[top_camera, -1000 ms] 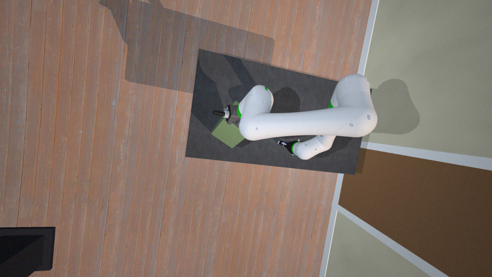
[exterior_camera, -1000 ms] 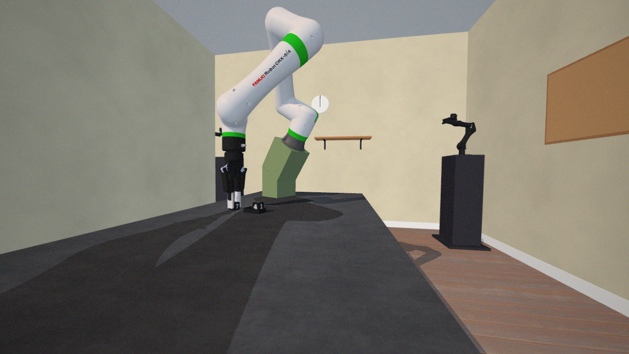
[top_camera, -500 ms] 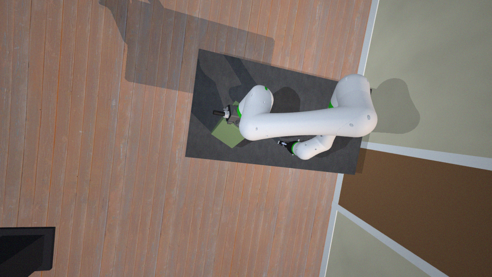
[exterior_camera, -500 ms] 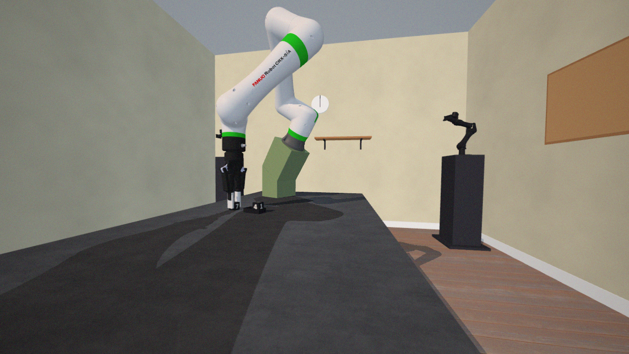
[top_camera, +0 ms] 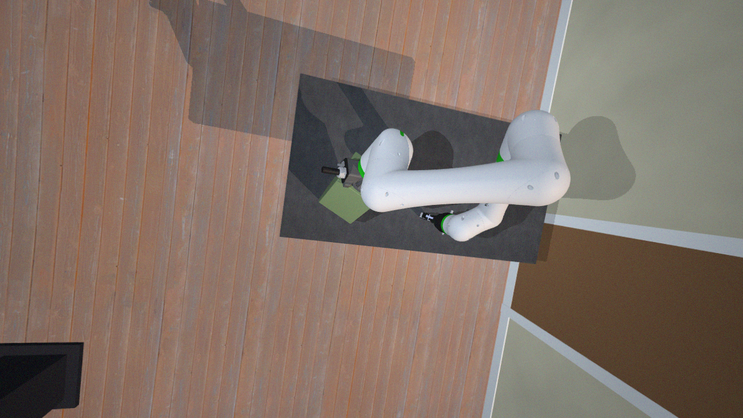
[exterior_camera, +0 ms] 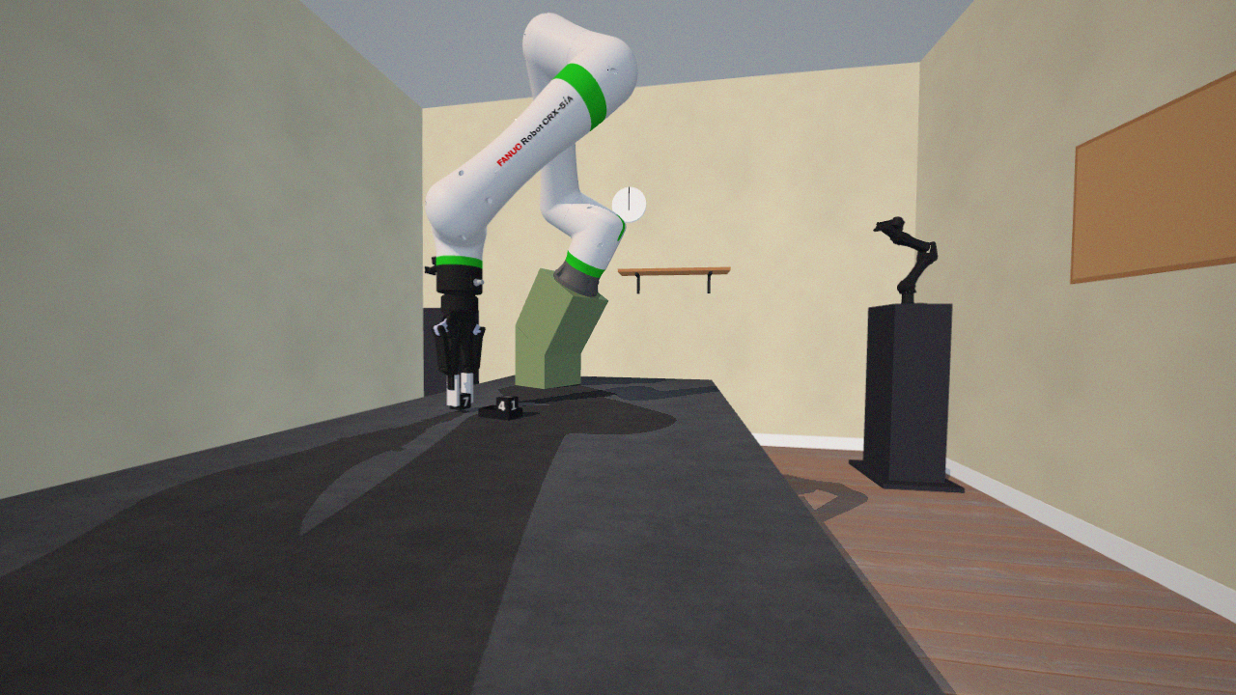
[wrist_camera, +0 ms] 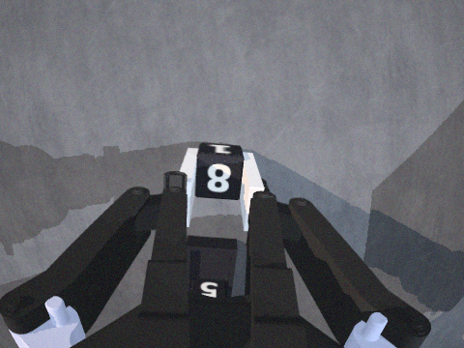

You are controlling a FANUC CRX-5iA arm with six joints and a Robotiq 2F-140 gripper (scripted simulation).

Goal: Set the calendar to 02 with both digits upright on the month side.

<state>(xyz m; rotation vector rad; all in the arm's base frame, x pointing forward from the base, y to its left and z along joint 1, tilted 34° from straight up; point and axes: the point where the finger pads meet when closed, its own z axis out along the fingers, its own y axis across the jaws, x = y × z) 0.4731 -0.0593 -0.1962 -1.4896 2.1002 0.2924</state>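
Right now my hand is 3 cm short of the black number cube, 12 cm to the right of it and 2 cm above it. Also, from my hand: black tray (3 cm ahead, 11 cm to the left, 4 cm below).
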